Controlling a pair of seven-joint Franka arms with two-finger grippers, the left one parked.
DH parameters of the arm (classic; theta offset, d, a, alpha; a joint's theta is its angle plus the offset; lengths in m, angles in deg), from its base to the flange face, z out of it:
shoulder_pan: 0 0.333 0 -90
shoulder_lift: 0 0 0 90
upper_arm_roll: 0 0.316 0.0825 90
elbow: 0 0 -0.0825 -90
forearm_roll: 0 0.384 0 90
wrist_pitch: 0 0 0.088 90
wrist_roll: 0 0.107 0 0
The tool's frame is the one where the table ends.
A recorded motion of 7 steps. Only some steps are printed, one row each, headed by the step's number.
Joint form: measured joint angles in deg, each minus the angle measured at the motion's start. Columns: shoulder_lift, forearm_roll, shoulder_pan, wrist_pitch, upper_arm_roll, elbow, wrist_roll.
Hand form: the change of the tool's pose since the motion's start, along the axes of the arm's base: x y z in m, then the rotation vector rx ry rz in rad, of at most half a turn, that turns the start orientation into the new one. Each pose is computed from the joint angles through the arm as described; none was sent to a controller.
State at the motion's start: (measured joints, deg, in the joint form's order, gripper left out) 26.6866 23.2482 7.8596 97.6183 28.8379 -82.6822 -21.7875
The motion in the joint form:
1: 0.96 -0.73 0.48 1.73 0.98 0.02 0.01
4: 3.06 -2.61 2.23 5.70 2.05 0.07 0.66
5: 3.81 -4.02 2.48 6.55 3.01 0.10 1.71
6: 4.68 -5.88 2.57 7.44 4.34 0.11 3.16
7: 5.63 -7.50 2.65 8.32 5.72 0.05 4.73
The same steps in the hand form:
1: -0.0028 0.0120 -0.0065 0.0071 -0.0123 0.0098
4: -0.0081 0.0367 -0.0229 0.0094 -0.0414 0.0180
5: -0.0119 0.0451 -0.0281 -0.0025 -0.0466 0.0214
6: -0.0166 0.0543 -0.0337 -0.0186 -0.0523 0.0240
7: -0.0221 0.0640 -0.0401 -0.0321 -0.0526 0.0246

